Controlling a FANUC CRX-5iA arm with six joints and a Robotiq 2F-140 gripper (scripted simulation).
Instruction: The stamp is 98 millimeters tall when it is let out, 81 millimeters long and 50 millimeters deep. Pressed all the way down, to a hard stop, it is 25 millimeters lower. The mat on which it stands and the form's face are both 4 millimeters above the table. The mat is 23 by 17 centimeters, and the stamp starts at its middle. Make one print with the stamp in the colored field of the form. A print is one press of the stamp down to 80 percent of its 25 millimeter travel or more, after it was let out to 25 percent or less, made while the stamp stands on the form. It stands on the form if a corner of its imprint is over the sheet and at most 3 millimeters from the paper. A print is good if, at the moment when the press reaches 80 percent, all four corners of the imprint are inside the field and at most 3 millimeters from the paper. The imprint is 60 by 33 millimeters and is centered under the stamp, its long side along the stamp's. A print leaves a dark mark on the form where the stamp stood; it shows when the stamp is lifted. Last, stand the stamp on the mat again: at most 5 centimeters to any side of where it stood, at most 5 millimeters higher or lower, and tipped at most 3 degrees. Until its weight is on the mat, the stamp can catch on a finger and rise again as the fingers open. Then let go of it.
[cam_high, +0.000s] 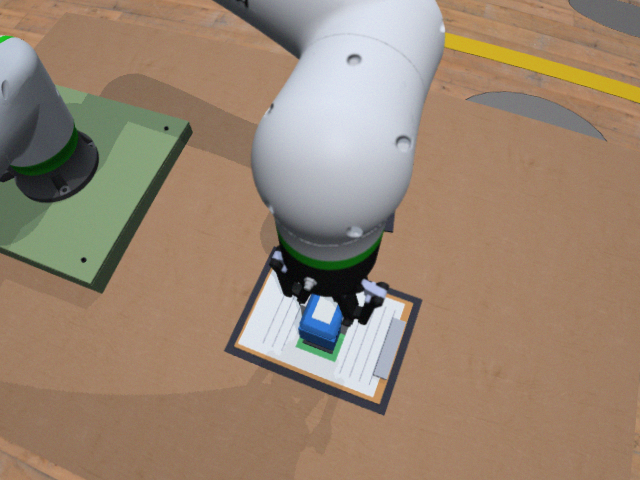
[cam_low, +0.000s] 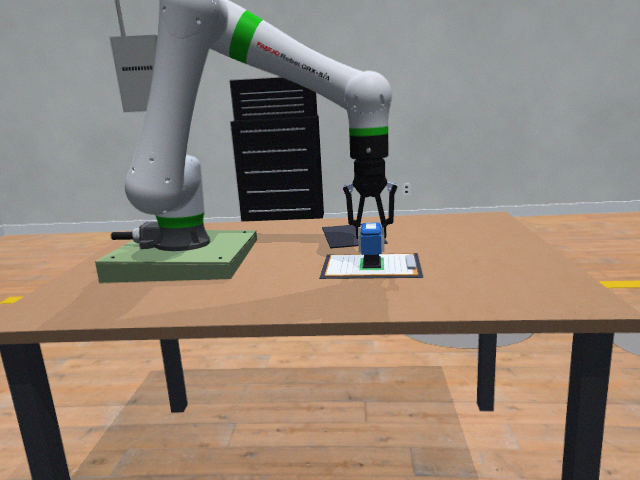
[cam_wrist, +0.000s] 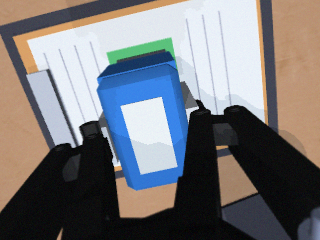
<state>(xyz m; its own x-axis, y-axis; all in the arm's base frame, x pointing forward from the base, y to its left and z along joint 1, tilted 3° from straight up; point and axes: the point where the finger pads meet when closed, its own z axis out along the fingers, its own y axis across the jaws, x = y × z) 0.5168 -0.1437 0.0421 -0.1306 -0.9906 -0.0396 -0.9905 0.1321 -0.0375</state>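
The dark mat is 30 mm behind my hand, 280 mm to the left of it and 70 mm below it. Also, from my hand: form 10 mm ahead, 70 mm below; then stamp 20 mm below.
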